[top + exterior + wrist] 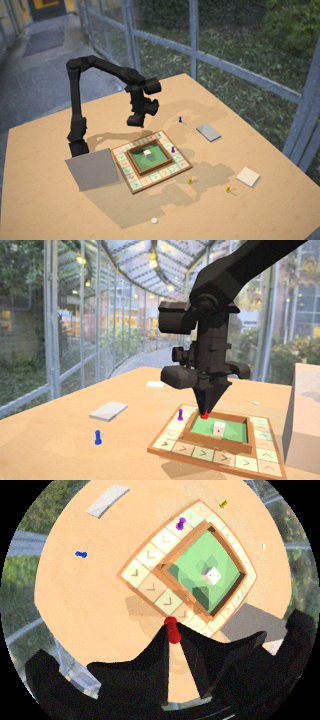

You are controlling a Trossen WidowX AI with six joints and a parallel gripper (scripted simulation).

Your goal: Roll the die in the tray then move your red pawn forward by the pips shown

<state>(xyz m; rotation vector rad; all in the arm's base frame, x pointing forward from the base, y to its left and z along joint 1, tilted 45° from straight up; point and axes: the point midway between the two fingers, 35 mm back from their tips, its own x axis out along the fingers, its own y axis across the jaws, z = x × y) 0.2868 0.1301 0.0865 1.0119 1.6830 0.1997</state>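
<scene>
My gripper tip is 11 cm to the left of the white die, 8 cm above it and 1 cm past it. The rest, counted from my gripper tip: green tray (12 cm to the right, 10 cm below, 1 cm behind); then red pawn (1 cm above); then purple pawn (12 cm to the right, 11 cm ahead, 8 cm below).
</scene>
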